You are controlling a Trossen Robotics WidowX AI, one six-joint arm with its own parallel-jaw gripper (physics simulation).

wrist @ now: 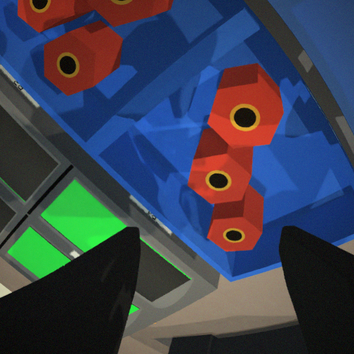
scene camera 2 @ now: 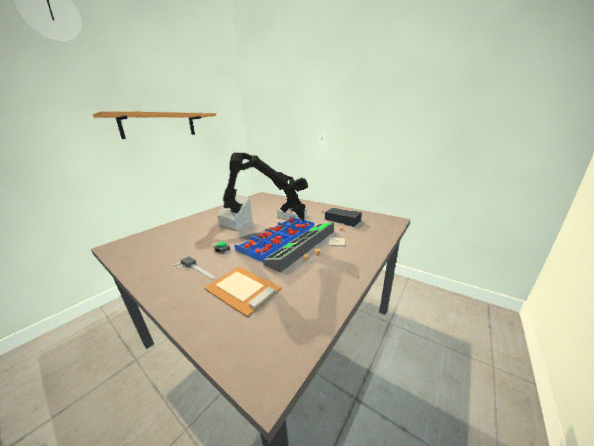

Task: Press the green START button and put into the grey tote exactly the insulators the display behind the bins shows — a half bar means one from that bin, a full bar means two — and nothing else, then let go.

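Frame: origin at the arm's base, x back, y down, z right, level; metres.
Seen in the pictures: gripper, between the fingertips: (scene camera 2: 302, 219); arm's base, origin of its link: (scene camera 2: 236, 207).
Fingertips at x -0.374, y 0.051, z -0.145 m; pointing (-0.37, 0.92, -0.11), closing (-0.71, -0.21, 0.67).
Pixels of each thing's top centre, then the offset from my fingertips to it. "spot": a spot on its surface instead.
- display, a spot on its surface: (scene camera 2: 300, 252) spot: dz +0.250, dx -0.154, dy +0.038 m
- green button, centre of its top: (scene camera 2: 220, 242) dz +0.399, dx +0.210, dy +0.023 m
- grey tote, centre of its top: (scene camera 2: 292, 208) dz -0.142, dx +0.177, dy +0.009 m
- black box, centre of its top: (scene camera 2: 343, 211) dz -0.249, dx -0.136, dy +0.007 m
- pale card, centre of its top: (scene camera 2: 337, 241) dz +0.032, dx -0.230, dy +0.057 m
- clipboard, centre of its top: (scene camera 2: 241, 284) dz +0.544, dx -0.094, dy +0.045 m
- caliper, centre of its top: (scene camera 2: 193, 266) dz +0.576, dx +0.167, dy +0.044 m
My gripper (scene camera 2: 302, 217) (wrist: 211, 239) is partly open and empty, above the far end of the blue bins (scene camera 2: 251, 254) (wrist: 312, 167). In the wrist view, three red insulators (wrist: 267, 122) (wrist: 200, 176) (wrist: 250, 237) lie in a row in the corner bin, ahead of the fingertips. Another insulator (wrist: 102, 55) lies in the neighbouring bin. The display (scene camera 2: 300, 252) (wrist: 82, 215) shows a half green bar beside the corner bin; the bar below it is partly hidden by the left finger. The green button (scene camera 2: 221, 245) stands left of the bins. The grey tote (scene camera 2: 283, 215) is partly hidden behind the arm.
A black box (scene camera 2: 343, 217) stands behind the display's far end. Small orange cubes (scene camera 2: 317, 251) (scene camera 2: 305, 257) and a pale card (scene camera 2: 337, 242) lie beside the display. A clipboard (scene camera 2: 240, 286) and a caliper (scene camera 2: 202, 271) lie nearer the camera.
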